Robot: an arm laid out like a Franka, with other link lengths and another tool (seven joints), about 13 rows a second.
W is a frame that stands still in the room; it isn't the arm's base.
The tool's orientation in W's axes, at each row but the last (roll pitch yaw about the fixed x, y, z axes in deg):
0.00 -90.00 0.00
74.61 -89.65 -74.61
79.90 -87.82 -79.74
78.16 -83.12 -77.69
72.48 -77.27 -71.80
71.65 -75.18 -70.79
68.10 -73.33 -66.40
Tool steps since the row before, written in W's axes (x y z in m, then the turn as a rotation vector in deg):
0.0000 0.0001 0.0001 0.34 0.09 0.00
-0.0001 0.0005 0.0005 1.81 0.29 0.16
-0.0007 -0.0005 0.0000 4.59 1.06 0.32
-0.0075 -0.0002 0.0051 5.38 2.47 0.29
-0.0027 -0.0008 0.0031 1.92 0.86 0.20
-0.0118 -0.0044 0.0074 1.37 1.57 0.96
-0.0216 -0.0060 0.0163 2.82 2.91 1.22
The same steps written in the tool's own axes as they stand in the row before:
0.0001 0.0001 0.0000 0.00 0.09 -0.34
0.0005 0.0005 0.0001 0.16 0.29 -1.81
0.0000 -0.0005 0.0007 0.31 1.06 -4.59
0.0049 0.0004 0.0076 0.14 2.45 -5.39
0.0030 -0.0001 0.0029 0.15 0.87 -1.92
0.0072 -0.0024 0.0125 0.66 1.75 -1.33
0.0147 -0.0011 0.0235 0.73 3.09 -2.80

